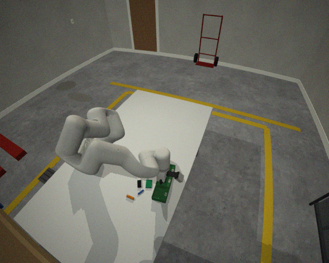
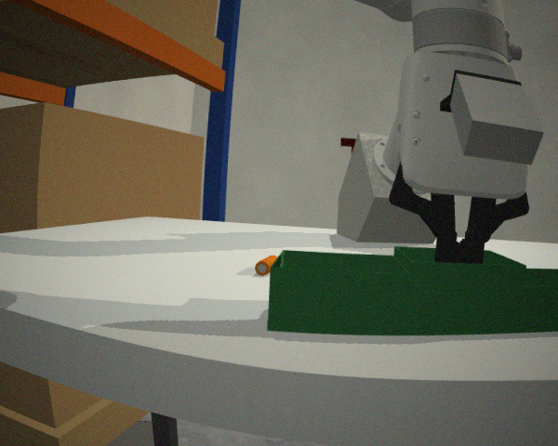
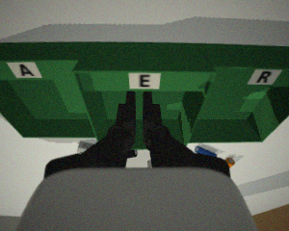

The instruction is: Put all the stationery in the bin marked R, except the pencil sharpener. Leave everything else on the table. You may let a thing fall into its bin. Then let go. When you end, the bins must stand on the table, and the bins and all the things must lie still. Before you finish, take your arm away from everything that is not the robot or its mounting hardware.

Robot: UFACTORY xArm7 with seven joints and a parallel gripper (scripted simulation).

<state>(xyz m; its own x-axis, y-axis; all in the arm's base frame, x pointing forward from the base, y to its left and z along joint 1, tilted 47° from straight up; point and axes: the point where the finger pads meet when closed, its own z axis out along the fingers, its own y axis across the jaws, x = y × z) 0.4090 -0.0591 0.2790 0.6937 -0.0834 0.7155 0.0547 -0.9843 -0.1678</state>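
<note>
Right now the small green block is 8 cm behind my hand, 5 cm to the right of it and 3 cm below it. Round my hand: grey pencil sharpener 11 cm behind, 7 cm to the left, 3 cm below; then black cylinder 12 cm behind, 3 cm below, 2 cm to the left; then black block 14 cm behind, 5 cm to the right, 3 cm below.
</note>
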